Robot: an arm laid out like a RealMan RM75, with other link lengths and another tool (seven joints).
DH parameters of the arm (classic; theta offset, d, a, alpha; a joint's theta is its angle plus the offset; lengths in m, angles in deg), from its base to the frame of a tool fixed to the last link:
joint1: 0 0.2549 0 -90
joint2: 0 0 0 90
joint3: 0 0.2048 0 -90
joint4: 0 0 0 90
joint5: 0 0.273 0 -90
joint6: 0 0 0 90
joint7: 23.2 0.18 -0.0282 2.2
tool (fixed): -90 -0.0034 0 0
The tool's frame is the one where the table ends.
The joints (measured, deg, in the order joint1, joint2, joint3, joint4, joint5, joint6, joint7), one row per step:
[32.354, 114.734, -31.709, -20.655, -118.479, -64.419, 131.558]
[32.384, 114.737, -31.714, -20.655, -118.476, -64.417, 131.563]
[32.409, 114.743, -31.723, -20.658, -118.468, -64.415, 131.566]
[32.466, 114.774, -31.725, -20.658, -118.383, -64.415, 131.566]
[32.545, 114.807, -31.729, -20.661, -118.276, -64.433, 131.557]
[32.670, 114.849, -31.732, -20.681, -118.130, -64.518, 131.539]
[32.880, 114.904, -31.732, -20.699, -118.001, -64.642, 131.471]
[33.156, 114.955, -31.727, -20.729, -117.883, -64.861, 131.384]
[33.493, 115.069, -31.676, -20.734, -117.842, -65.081, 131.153]
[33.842, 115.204, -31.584, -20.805, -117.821, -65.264, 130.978]
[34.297, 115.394, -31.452, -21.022, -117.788, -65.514, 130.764]
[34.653, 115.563, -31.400, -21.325, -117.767, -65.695, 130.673]
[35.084, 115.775, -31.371, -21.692, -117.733, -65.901, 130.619]
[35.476, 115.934, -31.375, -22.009, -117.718, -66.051, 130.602]
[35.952, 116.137, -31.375, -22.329, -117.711, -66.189, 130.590]
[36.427, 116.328, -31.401, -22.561, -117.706, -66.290, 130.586]
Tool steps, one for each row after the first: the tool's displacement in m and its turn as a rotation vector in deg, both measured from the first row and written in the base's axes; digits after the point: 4 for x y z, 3 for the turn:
[-0.0002, 0.0002, 0.0000, -0.003, 0.004, 0.027]
[-0.0004, 0.0003, -0.0001, -0.004, 0.009, 0.052]
[-0.0011, 0.0008, -0.0002, 0.039, 0.091, 0.100]
[-0.0019, 0.0013, -0.0004, 0.089, 0.195, 0.186]
[-0.0034, 0.0022, -0.0005, 0.139, 0.361, 0.365]
[-0.0057, 0.0035, -0.0008, 0.154, 0.526, 0.690]
[-0.0086, 0.0051, -0.0011, 0.126, 0.727, 1.152]
[-0.0122, 0.0067, -0.0022, 0.041, 0.881, 1.770]
[-0.0158, 0.0086, -0.0029, 0.019, 1.028, 2.352]
[-0.0207, 0.0114, -0.0032, 0.067, 1.183, 3.159]
[-0.0247, 0.0140, -0.0031, 0.137, 1.249, 3.806]
[-0.0296, 0.0169, -0.0030, 0.198, 1.348, 4.551]
[-0.0338, 0.0196, -0.0028, 0.242, 1.389, 5.189]
[-0.0388, 0.0226, -0.0030, 0.266, 1.458, 5.901]
[-0.0436, 0.0253, -0.0036, 0.237, 1.535, 6.554]

